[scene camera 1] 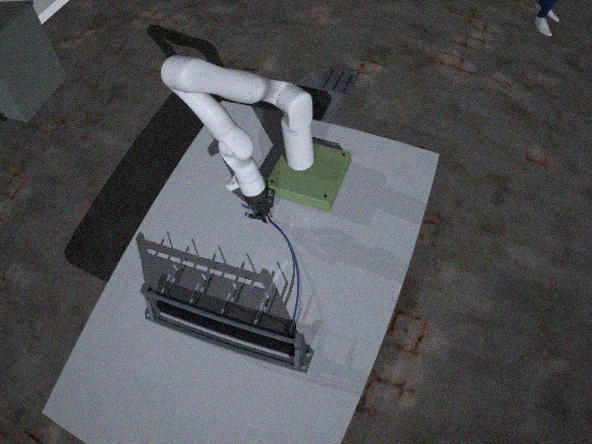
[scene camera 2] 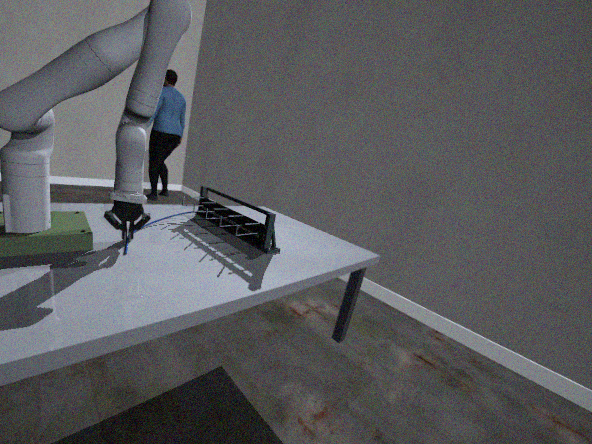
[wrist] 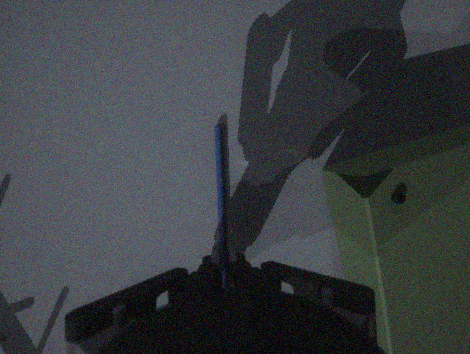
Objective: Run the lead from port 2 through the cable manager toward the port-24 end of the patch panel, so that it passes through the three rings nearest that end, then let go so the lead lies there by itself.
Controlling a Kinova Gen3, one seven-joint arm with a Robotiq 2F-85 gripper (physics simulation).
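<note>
The blue lead (scene camera 1: 290,245) (scene camera 2: 170,217) (wrist: 220,175) rises from the right end of the dark patch panel (scene camera 1: 225,317) (scene camera 2: 238,201) in scene camera 1 and bows over the table to my gripper (scene camera 1: 260,216) (scene camera 2: 128,237) (wrist: 223,260). The gripper is shut on the lead near its free end, low over the table between panel and robot base. A short tail sticks out past the fingers, pointing down in scene camera 2. The cable manager's rings (scene camera 2: 236,230) stand along the panel's robot-facing side. The lead's held part is outside them, well away from the far-end rings.
The green base block (scene camera 1: 310,182) (scene camera 2: 75,232) (wrist: 425,270) stands close beside the gripper. The panel's shadow with thin ring shadows falls on the white table (scene camera 1: 165,380) (scene camera 2: 165,295). A person (scene camera 2: 170,117) stands beyond the table.
</note>
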